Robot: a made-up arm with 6 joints. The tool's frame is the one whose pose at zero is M. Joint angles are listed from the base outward.
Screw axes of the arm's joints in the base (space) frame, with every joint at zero. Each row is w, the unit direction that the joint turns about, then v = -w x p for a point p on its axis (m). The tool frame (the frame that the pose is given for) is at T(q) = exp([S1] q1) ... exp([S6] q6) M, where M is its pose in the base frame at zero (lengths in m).
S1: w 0 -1 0 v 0.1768 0 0
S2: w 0 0 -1 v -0.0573 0.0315 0
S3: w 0 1 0 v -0.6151 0 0.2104
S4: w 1 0 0 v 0 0.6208 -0.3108
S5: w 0 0 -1 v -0.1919 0.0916 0
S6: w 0 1 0 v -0.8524 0 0.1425
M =
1 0 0 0.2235
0 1 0 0.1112
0 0 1 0.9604
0 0 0 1
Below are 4 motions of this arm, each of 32 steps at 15 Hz.
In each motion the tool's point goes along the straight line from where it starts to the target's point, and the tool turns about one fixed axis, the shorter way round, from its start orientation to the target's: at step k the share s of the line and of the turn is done. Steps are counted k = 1, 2, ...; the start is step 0. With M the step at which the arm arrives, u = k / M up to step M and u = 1 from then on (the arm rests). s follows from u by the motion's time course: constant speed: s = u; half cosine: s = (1 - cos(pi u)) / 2; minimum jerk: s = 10 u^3 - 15 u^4 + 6 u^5.
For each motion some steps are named. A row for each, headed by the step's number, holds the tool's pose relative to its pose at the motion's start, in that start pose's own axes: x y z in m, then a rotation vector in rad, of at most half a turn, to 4 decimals.
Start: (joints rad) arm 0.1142 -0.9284 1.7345 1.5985 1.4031 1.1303
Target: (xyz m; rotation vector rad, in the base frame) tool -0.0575 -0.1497 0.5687 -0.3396 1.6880 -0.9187
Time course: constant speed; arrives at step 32
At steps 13, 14, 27, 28, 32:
13: -0.0393 0.1053 0.0575 -0.2557 -0.5098 0.1921
14: -0.0423 0.1134 0.0619 -0.2754 -0.5491 0.2069
27: -0.0817 0.2187 0.1194 -0.5311 -1.0589 0.3991
28: -0.0847 0.2268 0.1238 -0.5508 -1.0981 0.4138
32: -0.0968 0.2593 0.1415 -0.6295 -1.2550 0.4730

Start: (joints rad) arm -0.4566 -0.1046 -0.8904 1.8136 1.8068 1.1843
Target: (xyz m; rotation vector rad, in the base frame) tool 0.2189 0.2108 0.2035 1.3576 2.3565 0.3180
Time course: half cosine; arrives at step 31
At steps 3, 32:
3: -0.0001 -0.0009 -0.0026 -0.0059 -0.0001 -0.0086
32: -0.0064 -0.0400 -0.1123 -0.2570 -0.0022 -0.3743

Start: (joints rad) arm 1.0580 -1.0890 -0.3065 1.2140 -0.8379 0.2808
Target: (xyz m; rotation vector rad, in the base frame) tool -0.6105 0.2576 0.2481 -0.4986 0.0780 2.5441
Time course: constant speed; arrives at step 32
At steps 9, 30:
9: 0.0482 0.0697 -0.0831 0.0850 0.1369 0.0635
30: 0.1608 0.2322 -0.2771 0.2833 0.4564 0.2117

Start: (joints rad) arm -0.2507 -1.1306 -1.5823 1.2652 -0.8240 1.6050
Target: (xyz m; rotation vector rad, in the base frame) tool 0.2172 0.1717 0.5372 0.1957 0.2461 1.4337
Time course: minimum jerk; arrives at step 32
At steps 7, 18, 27, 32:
7: -0.0098 0.0046 -0.0042 0.0603 0.0273 -0.0646
18: -0.0821 0.0383 -0.0352 0.5069 0.2293 -0.5429
27: -0.1293 0.0603 -0.0554 0.7984 0.3611 -0.8551
32: -0.1333 0.0622 -0.0571 0.8229 0.3722 -0.8813

